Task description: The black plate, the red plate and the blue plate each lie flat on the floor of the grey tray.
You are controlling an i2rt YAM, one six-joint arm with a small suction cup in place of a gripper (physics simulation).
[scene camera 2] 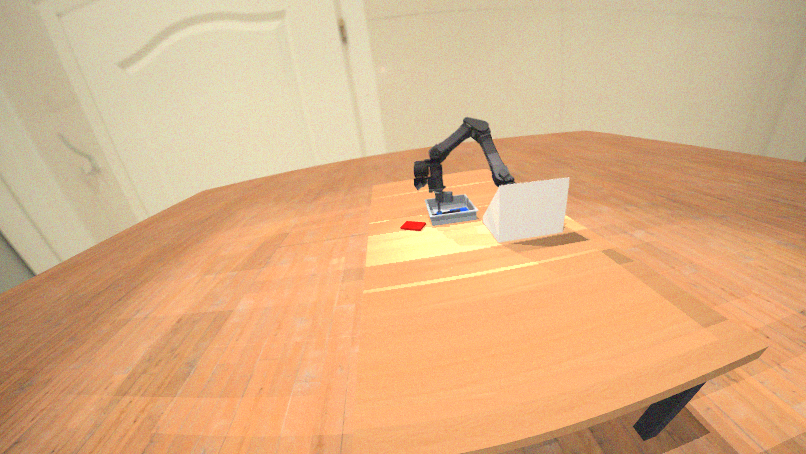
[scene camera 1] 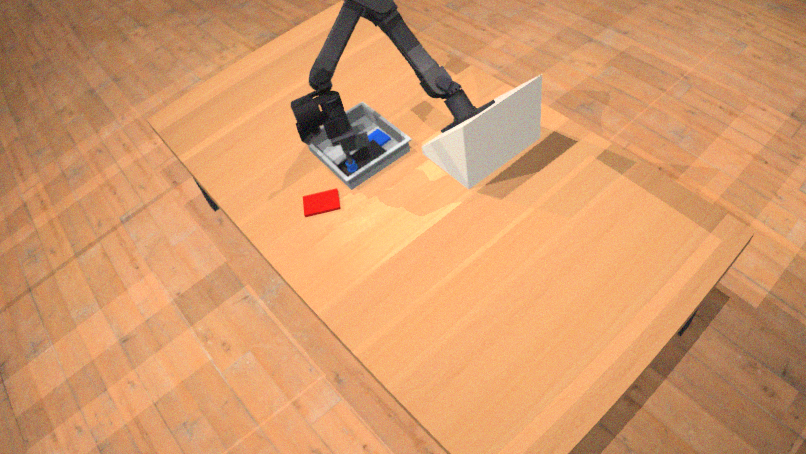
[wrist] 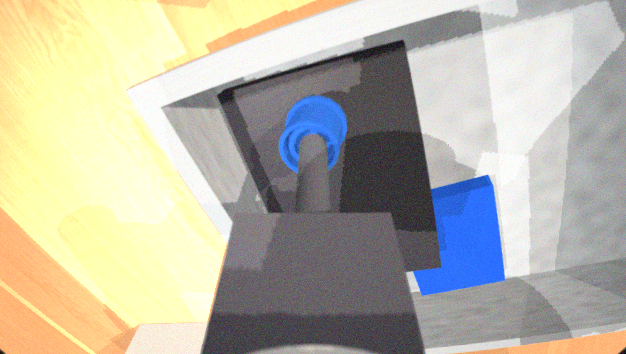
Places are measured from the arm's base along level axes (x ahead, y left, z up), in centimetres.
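Where they show: hand, its tool point: [scene camera 2: 439,217] [scene camera 1: 352,169] [wrist: 313,121]; arm's base, origin of its link: [scene camera 2: 513,201] [scene camera 1: 467,118].
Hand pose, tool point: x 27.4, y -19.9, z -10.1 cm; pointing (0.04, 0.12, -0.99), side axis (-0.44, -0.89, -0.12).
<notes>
Each offset is from my tool point to the centre of the thing.
The grey tray @(dx -6.9, dy -5.8, dz +1.0 cm) [scene camera 1: 383,164] [scene camera 2: 454,218] [wrist: 280,50] stands on the table. The black plate @(dx -4.1, dy +0.3, dz +0.0 cm) [scene camera 1: 372,152] [wrist: 385,100] is in the tray near one corner. Its edge covers part of the smaller blue plate @(dx -11.5, dy -4.2, dz -0.7 cm) [scene camera 1: 379,137] [scene camera 2: 463,209] [wrist: 472,240], and it seems to rest partly on it, slightly tilted. The red plate @(dx +13.4, dy +1.5, dz -1.0 cm) [scene camera 1: 321,202] [scene camera 2: 413,225] lies flat on the table outside the tray. My blue suction cup [scene camera 1: 351,165] [scene camera 2: 438,213] [wrist: 315,120] is down inside the tray, open, at or just above the black plate; contact is hard to tell. The wrist hides part of the black plate.
A white wedge-shaped block [scene camera 1: 501,135] [scene camera 2: 533,211] [wrist: 165,337] with a tall panel stands beside the tray, close to the arm's base. The tray's raised walls surround the cup. The red plate is near the table's left edge in the first scene view.
</notes>
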